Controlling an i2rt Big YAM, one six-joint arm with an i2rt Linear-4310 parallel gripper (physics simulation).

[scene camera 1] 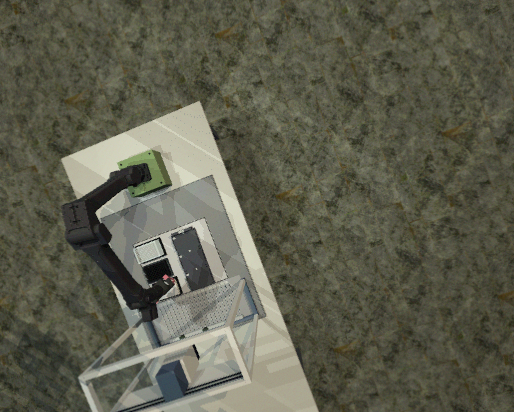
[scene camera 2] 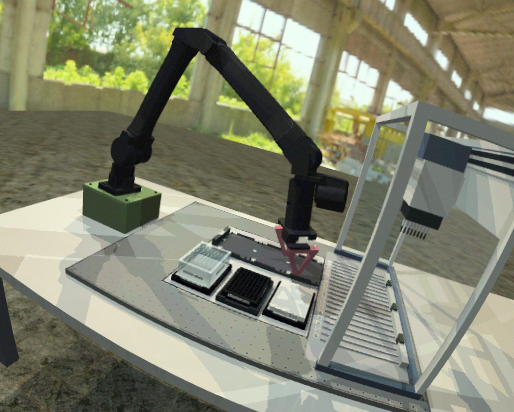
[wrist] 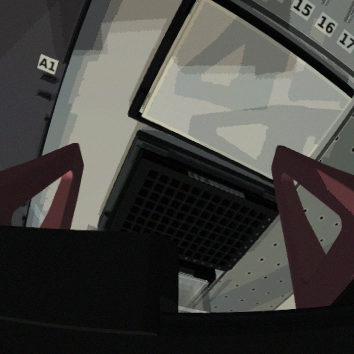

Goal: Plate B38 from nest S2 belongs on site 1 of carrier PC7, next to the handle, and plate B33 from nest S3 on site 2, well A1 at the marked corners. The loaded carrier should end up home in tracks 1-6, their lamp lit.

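Seen in the pictures: gripper, fingertip midpoint: (scene camera 1: 167,286) (scene camera 2: 291,265) (wrist: 176,154); arm's base, link origin: (scene camera 1: 137,174) (scene camera 2: 119,189).
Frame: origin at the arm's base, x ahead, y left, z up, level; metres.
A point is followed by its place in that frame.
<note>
The dark carrier (scene camera 1: 192,260) @[x 0.496, y 0.110, z -0.073 m] (scene camera 2: 250,251) @[x 0.434, y 0.096, z -0.073 m] (wrist: 22,100) @[x 0.530, y 0.072, z -0.073 m] lies alongside the row of nests, without plates on it; an A1 label (wrist: 47,64) @[x 0.562, y 0.063, z -0.073 m] shows on it in the wrist view. Three plates sit in the nests: a clear-topped one (scene camera 1: 149,251) @[x 0.385, y -0.077, z -0.030 m] (scene camera 2: 204,262) @[x 0.398, y -0.120, z -0.030 m], a black many-welled one (scene camera 1: 156,270) @[x 0.494, y -0.087, z -0.060 m] (scene camera 2: 246,286) @[x 0.503, y -0.100, z -0.058 m] (wrist: 190,215) @[x 0.510, y -0.081, z -0.058 m] in the middle, and a pale, flat-topped one (scene camera 2: 291,301) @[x 0.610, y -0.087, z -0.057 m] (wrist: 240,100) @[x 0.606, y -0.059, z -0.058 m] nearest the tracks. Plate and nest names are unreadable. My gripper (scene camera 2: 298,260) @[x 0.575, y -0.027, z -0.003 m] (wrist: 176,154) @[x 0.575, y -0.027, z -0.003 m] is open and empty, above the nests, its fingers spanning the black and pale plates in the wrist view.
The slotted track deck (scene camera 1: 200,311) @[x 0.775, y 0.067, z -0.083 m] (scene camera 2: 355,305) @[x 0.722, y -0.234, z 0.077 m] adjoins the nest area; numbers 15, 16 and 17 show in the wrist view. A pale frame (scene camera 1: 239,355) @[x 0.766, y 0.352, z 0.396 m] (scene camera 2: 380,240) @[x 0.718, y -0.234, z 0.193 m] stands over the deck, with a multi-tip pipetting head (scene camera 1: 171,379) @[x 0.806, y 0.084, z 0.376 m] (scene camera 2: 422,215) inside. I cannot make out a lit lamp.
</note>
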